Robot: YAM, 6 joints.
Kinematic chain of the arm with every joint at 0, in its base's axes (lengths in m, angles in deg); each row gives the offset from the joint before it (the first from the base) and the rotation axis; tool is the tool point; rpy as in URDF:
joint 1: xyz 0 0 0.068 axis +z
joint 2: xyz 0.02 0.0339 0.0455 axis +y
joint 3: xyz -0.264 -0.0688 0 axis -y
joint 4: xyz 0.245 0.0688 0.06 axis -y
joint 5: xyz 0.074 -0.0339 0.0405 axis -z
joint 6: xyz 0.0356 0 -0.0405 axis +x
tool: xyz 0 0 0 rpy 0 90 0
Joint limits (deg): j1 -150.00..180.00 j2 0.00..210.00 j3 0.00..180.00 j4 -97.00..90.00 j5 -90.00..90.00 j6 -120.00..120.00
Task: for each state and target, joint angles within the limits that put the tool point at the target. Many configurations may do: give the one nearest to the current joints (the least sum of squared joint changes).
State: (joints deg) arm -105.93 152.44 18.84 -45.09 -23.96 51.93
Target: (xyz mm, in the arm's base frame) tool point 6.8 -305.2 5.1
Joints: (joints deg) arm -91.72 129.58 59.88 -33.77 -26.63 51.93
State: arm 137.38 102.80 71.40 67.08 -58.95 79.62
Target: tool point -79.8 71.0 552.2
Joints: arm 121.84 59.27 73.73 78.61 -58.46 79.62
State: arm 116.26 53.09 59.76 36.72 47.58 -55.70
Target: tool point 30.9 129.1 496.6
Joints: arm 88.82 47.99 60.90 37.47 52.49 -55.70
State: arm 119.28 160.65 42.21 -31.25 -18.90 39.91
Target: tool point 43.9 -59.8 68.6
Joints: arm 131.63 196.19 7.54 -19.37 -11.20 39.91
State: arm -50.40 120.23 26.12 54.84 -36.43 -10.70
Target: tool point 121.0 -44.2 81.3
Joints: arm -35.74 76.76 0.00 24.56 -77.77 -10.70
